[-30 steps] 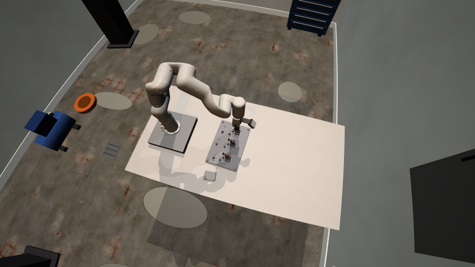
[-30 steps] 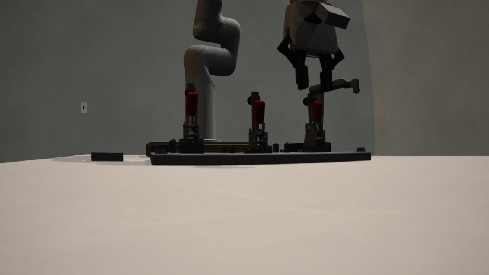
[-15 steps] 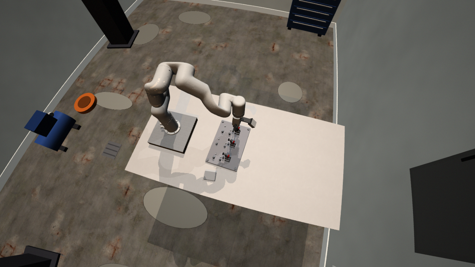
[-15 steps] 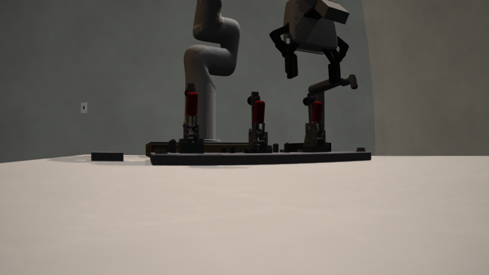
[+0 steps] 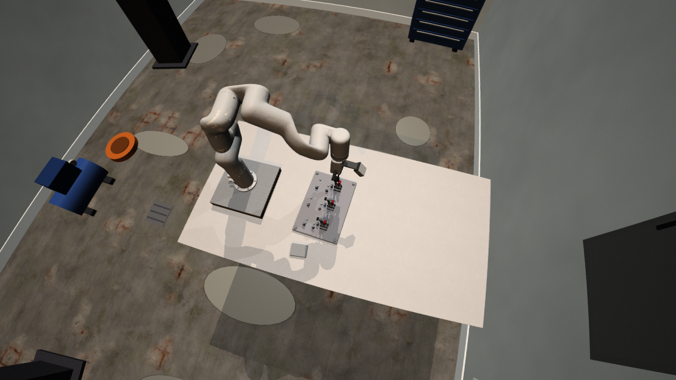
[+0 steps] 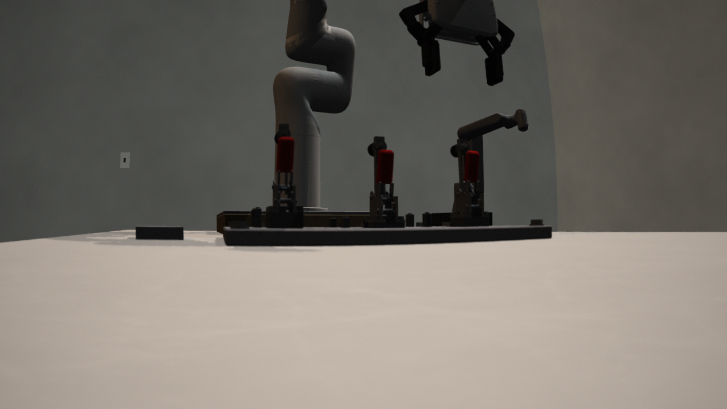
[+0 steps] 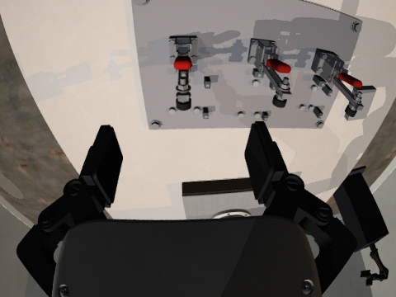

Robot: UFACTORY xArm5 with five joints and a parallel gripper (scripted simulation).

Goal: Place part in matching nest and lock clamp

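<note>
My hand is 170 mm past the part, 340 mm to the left of it and 200 mm above it. From my hand the other things lie so: grey fixture plate (60 mm behind, 100 mm to the right, 200 mm below).
</note>
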